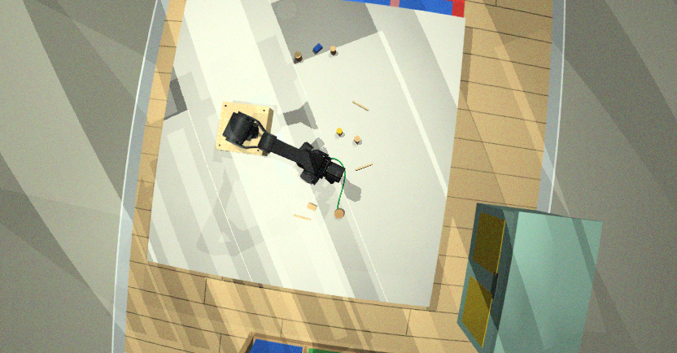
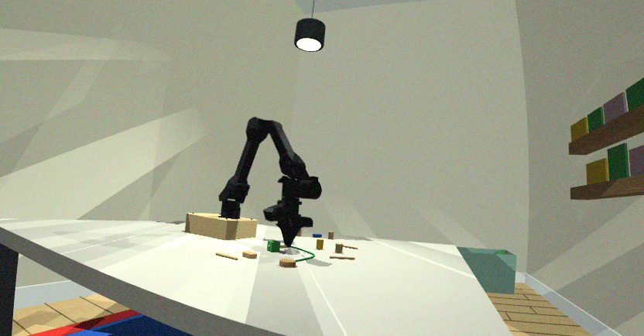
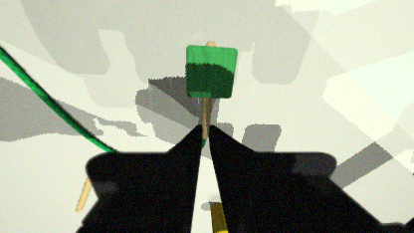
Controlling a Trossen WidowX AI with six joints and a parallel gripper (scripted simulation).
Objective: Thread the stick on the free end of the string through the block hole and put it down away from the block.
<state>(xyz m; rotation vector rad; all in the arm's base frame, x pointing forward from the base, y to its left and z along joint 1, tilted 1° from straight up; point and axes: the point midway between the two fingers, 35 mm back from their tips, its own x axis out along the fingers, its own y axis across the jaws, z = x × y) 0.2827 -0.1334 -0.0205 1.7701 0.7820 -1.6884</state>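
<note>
My gripper tip is 3 cm past the green block and 4 cm to the left of it. Round my gripper tip: yellow cylinder: 8 cm ahead, 13 cm to the left; then wooden block: 5 cm behind, 19 cm to the right, 1 cm below; then wooden cylinder: 15 cm ahead, 10 cm to the left.
</note>
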